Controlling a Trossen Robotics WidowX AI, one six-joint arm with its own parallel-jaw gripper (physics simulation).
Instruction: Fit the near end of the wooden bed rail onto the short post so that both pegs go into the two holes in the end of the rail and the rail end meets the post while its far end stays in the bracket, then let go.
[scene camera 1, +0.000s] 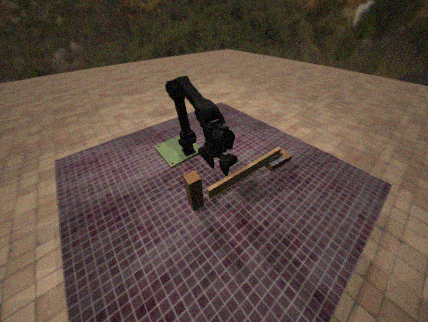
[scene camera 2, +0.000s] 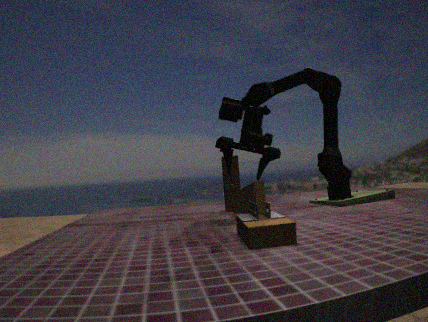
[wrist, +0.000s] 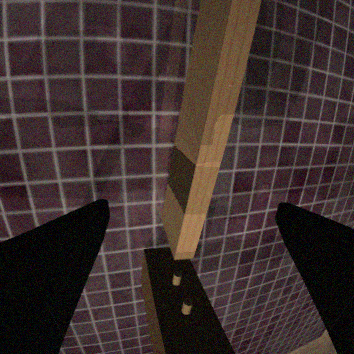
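Seen in the pictures: gripper, fingertip midpoint: (scene camera 1: 219, 171) (scene camera 2: 243, 177) (wrist: 194, 209); arm's base, origin of the base link: (scene camera 1: 188, 151) (scene camera 2: 340, 198).
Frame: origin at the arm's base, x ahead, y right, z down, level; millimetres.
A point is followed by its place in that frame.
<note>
The wooden rail (scene camera 1: 244, 174) @(x 340, y -136, z -31 mm) (scene camera 2: 257, 196) @(x 335, y -377, z -61 mm) (wrist: 216, 105) @(x 327, y -64, z -56 mm) slopes down from the bracket (scene camera 1: 282, 161) @(x 365, y -386, z -11 mm) (scene camera 2: 267, 234) @(x 338, y -462, z -6 mm), where its far end sits, to its near end low beside the post. The short post (scene camera 1: 194, 191) @(x 357, y 132, z -113 mm) (scene camera 2: 230, 186) @(x 338, y 98, z -66 mm) (wrist: 175, 327) @(x 319, y 99, z -83 mm) stands upright. In the wrist view an upper peg (wrist: 177, 280) @(x 331, y 92, z -42 mm) and another peg (wrist: 186, 308) @(x 330, y 91, z -73 mm) stick out of its dark face, and a gap separates them from the rail end. The holes are hidden. My gripper (scene camera 1: 219, 170) @(x 308, y -13, z -93 mm) (scene camera 2: 244, 173) @(x 308, y -13, z -93 mm) (wrist: 194, 209) @(x 308, y -13, z -93 mm) is open above the rail near the post, with its fingers on either side of the rail in the wrist view.
The arm's base stands on a green plate (scene camera 1: 168, 154) @(x -37, y 113, z 2 mm) (scene camera 2: 370, 196) @(x -74, y -64, z -2 mm), behind the rail in scene view 1. A purple tiled mat (scene camera 1: 150, 260) @(x 442, y 356, z 16 mm) (scene camera 2: 125, 280) @(x 536, y -579, z 16 mm) (wrist: 60, 100) @(x 221, y -54, z 16 mm) lies under everything, with tan paving (scene camera 1: 30, 225) around it.
</note>
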